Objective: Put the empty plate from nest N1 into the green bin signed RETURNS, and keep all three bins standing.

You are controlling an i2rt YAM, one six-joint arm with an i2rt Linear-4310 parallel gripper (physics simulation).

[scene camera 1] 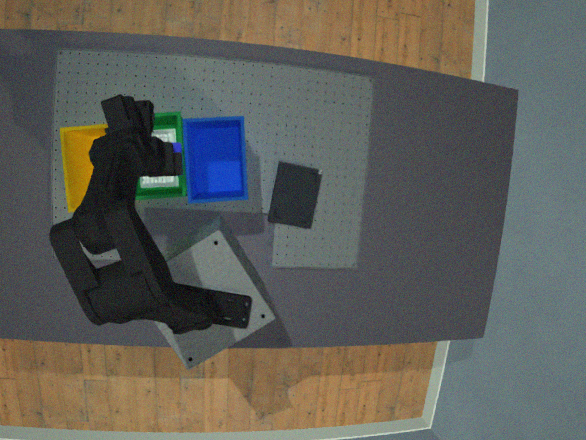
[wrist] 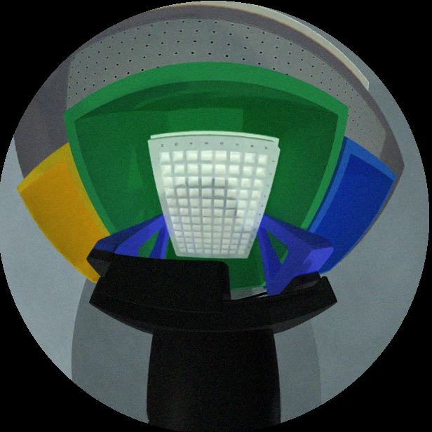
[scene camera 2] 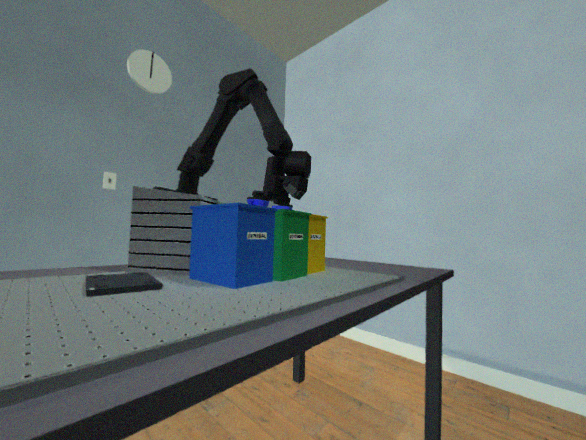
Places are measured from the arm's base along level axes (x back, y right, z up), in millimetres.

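Pixels of known places: gripper, between the fingertips: (scene camera 1: 158,164); arm's base, origin of its link: (scene camera 1: 203,304) (scene camera 2: 186,196).
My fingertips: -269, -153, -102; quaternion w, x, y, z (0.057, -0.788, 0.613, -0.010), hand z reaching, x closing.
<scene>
Ahead of a thing's pixels: the offset from my fingertips to its top centre, as dx, dy, dz. "spot": to the spot under its first point. Level surfaces: height alone.
The white multi-well plate {spot: +37, +10, +13} (scene camera 1: 159,181) (wrist: 215,195) is held between the blue fingers of my gripper (scene camera 2: 270,204) (wrist: 212,216), which is shut on it by its two long sides. The plate is inside the outline of the green bin {-16, -8, +47} (scene camera 1: 167,194) (scene camera 2: 291,250) (wrist: 210,72), seen from above. In the second scene view the fingertips are at about rim height, partly behind the bins, and the plate is hidden. The blue bin {-33, +125, +47} (scene camera 1: 215,120) (scene camera 2: 215,245) (wrist: 360,200) and yellow bin {+32, -130, +47} (scene camera 1: 65,170) (scene camera 2: 316,250) (wrist: 55,220) stand upright on either side. The signs are too blurred to read surely.
A dark flat block {+19, +345, -118} (scene camera 1: 295,195) (scene camera 2: 122,283) lies on the perforated board {dz -133} (scene camera 1: 320,110) (scene camera 2: 65,345) beyond the blue bin. The arm's grey base block (scene camera 1: 225,270) (scene camera 2: 160,235) stands behind the bins. The arm passes over the yellow bin in the first scene view.
</scene>
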